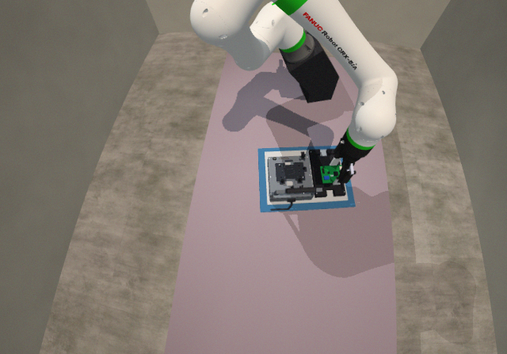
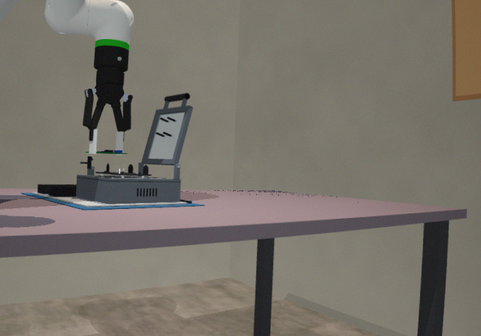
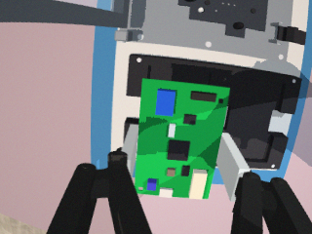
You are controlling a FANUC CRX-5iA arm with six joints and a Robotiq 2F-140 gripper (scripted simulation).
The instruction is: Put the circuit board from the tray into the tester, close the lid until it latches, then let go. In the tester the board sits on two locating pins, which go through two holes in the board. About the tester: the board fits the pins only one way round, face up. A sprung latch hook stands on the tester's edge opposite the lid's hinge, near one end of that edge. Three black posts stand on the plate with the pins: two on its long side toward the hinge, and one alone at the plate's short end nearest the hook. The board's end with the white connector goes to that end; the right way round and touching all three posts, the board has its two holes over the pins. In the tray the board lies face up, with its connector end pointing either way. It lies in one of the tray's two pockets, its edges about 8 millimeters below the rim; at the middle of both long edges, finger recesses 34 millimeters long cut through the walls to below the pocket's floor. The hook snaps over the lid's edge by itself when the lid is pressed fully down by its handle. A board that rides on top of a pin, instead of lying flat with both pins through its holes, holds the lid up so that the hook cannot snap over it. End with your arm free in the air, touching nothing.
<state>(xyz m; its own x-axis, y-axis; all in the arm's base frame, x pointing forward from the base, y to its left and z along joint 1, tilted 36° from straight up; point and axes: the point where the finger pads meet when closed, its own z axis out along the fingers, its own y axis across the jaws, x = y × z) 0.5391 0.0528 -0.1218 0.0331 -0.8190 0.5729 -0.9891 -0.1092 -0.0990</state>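
Now: hand 20 mm above the green circuit board. Round my hand: tester lid 90 mm ahead, 170 mm to the right, 40 mm above; latch hook 100 mm behind, 110 mm to the right, 50 mm below; tester 130 mm to the right, 30 mm below.
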